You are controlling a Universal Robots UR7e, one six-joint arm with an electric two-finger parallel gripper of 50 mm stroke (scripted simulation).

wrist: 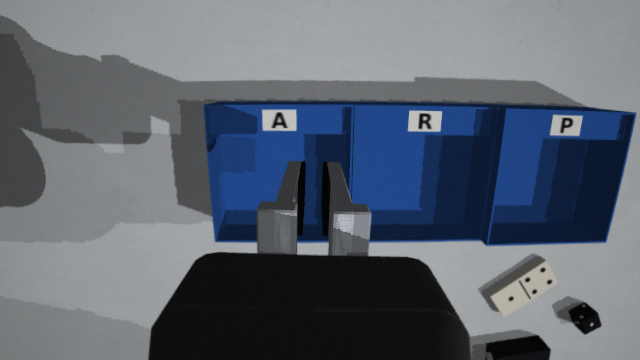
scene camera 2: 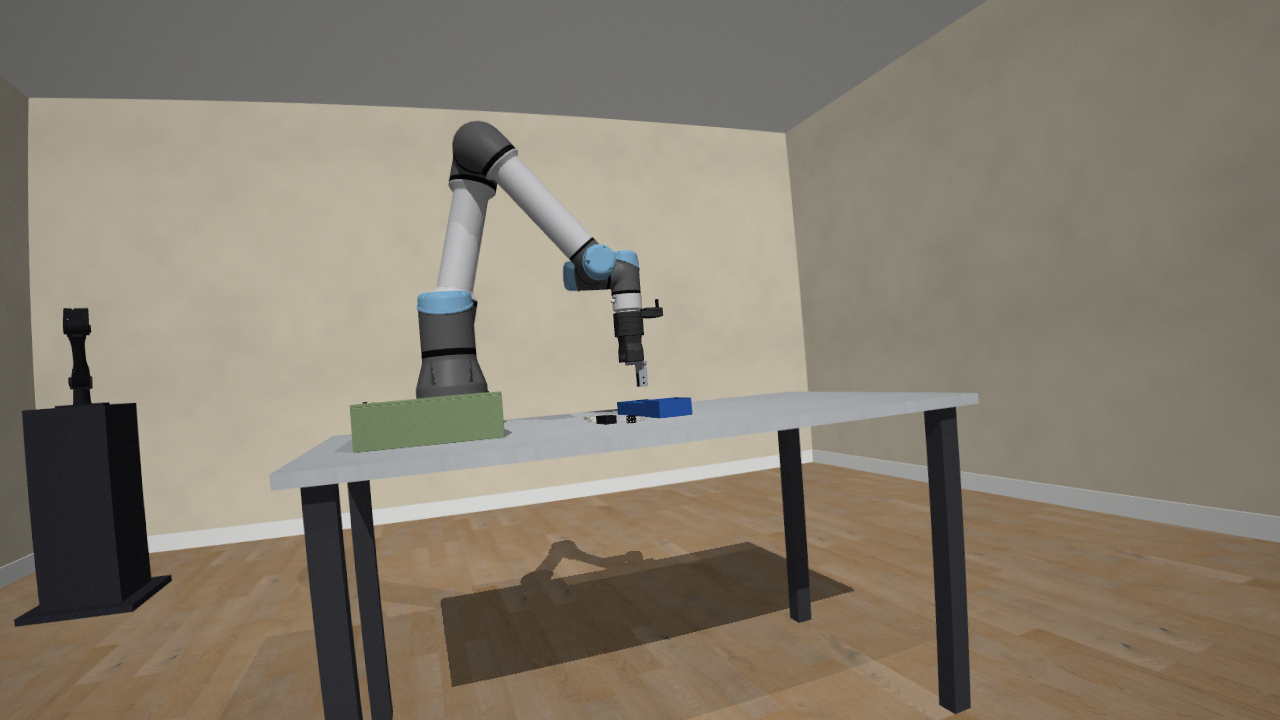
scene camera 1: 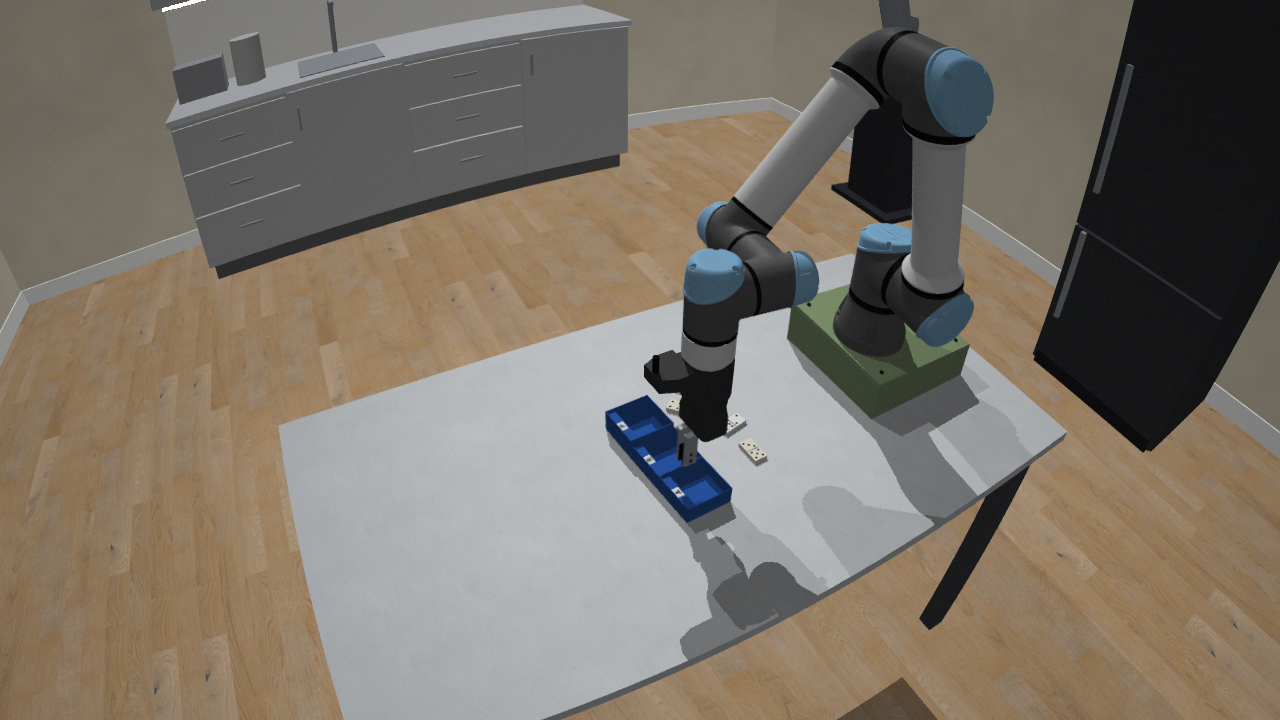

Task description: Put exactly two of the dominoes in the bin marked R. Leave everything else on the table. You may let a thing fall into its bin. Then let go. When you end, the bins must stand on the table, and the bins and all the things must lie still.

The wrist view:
my gripper: 313, 183
blue three-compartment bin: 429, 172
white domino: 537, 277
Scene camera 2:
my gripper: 642, 386
blue three-compartment bin: 676, 406
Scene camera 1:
my gripper: 686, 460
blue three-compartment bin: 700, 481
